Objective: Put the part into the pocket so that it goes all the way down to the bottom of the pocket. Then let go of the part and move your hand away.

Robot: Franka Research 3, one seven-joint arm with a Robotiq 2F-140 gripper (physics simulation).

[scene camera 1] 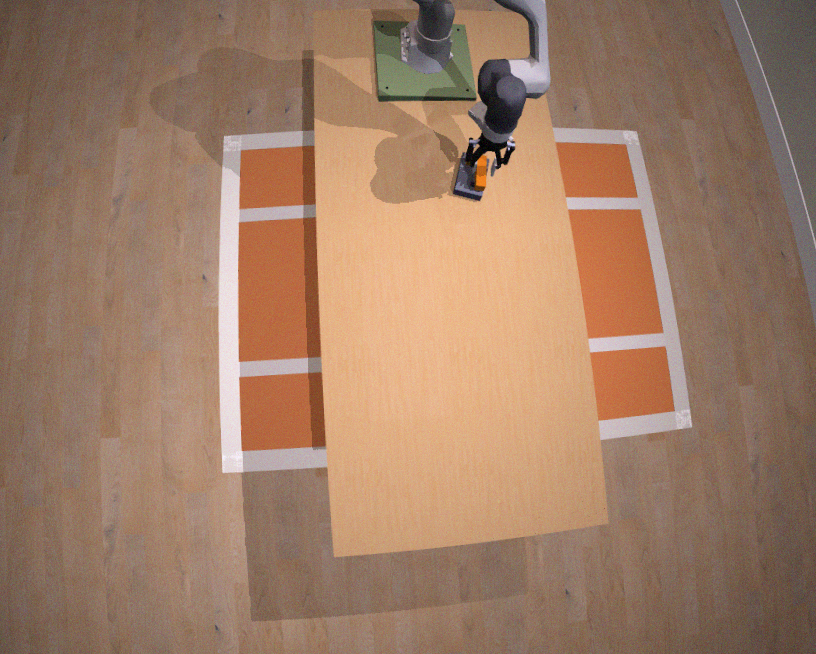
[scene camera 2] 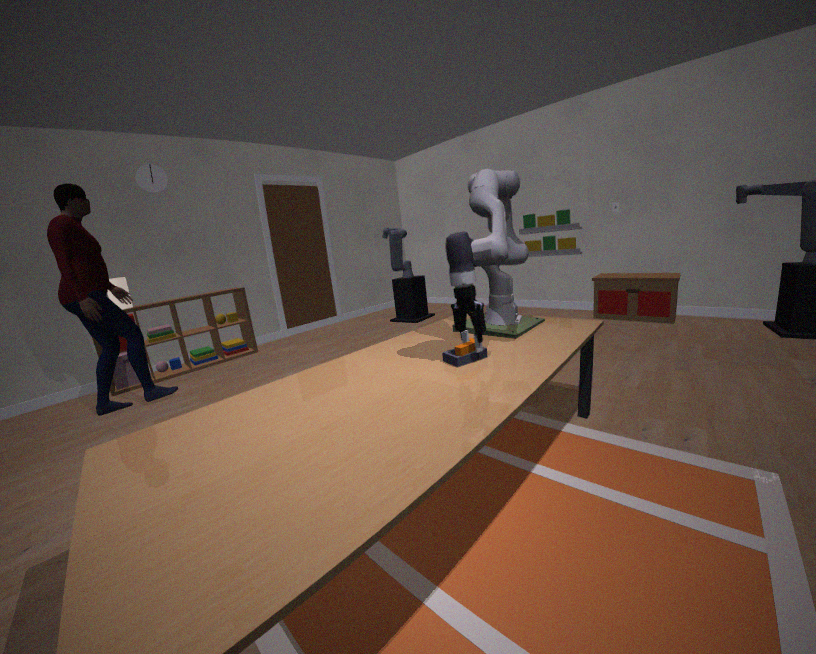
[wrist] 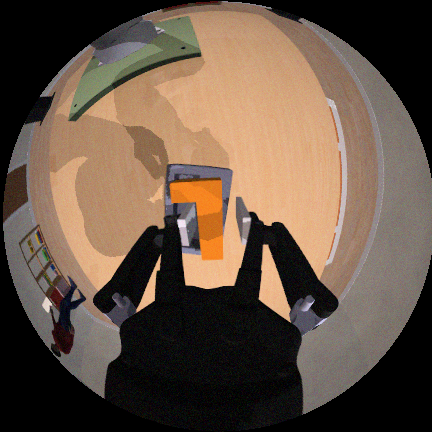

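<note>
The orange L-shaped part (scene camera 1: 480,173) (scene camera 2: 464,348) (wrist: 210,215) lies over the dark grey block (scene camera 1: 467,193) (scene camera 2: 454,359) (wrist: 227,181) with the pocket (wrist: 184,177). The part stands proud of the block, and its long leg reaches past the block's near edge in the wrist view. The part covers much of the pocket, so its depth there is hidden. My gripper (scene camera 1: 482,166) (scene camera 2: 472,341) (wrist: 216,206) is open around the long leg. The left pad is close beside the leg, and a gap shows between the leg and the right pad.
The block rests on the wooden table (scene camera 1: 449,340) (scene camera 2: 306,436) (wrist: 280,125). The green base plate (scene camera 1: 401,88) (scene camera 2: 524,325) (wrist: 185,42) of the arm is at the table's far end. A person (scene camera 2: 81,252) (wrist: 63,325) stands beyond the table near a shelf unit (scene camera 2: 207,292).
</note>
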